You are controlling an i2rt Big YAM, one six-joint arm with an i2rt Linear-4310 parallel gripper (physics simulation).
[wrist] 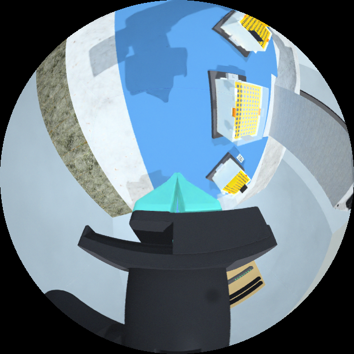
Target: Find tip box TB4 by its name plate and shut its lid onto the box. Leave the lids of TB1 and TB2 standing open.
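Note:
Three pale tip boxes with yellow perforated racks show at the right in the wrist view. One box (pixel 238 36) is at the top, partly cut off by the view's edge, with a black patch on its rack. The middle box (pixel 226 107) has orange tabs and a clear panel along its right side. The nearest box (pixel 223 173) is smaller in view, with a small marked white plate (pixel 240 158) beside it. The marks are too small to read, so I cannot tell which is TB4. My gripper (pixel 177 177) is shut and empty, left of the nearest box and apart from it.
The boxes stand with dark bases on a blue mat (pixel 192 135). A white speckled border (pixel 95 95) and a mottled edge (pixel 57 95) lie at the left. A grey curved surface (pixel 312 135) is at the right. A tan panel with black bars (pixel 237 299) shows at the lower right.

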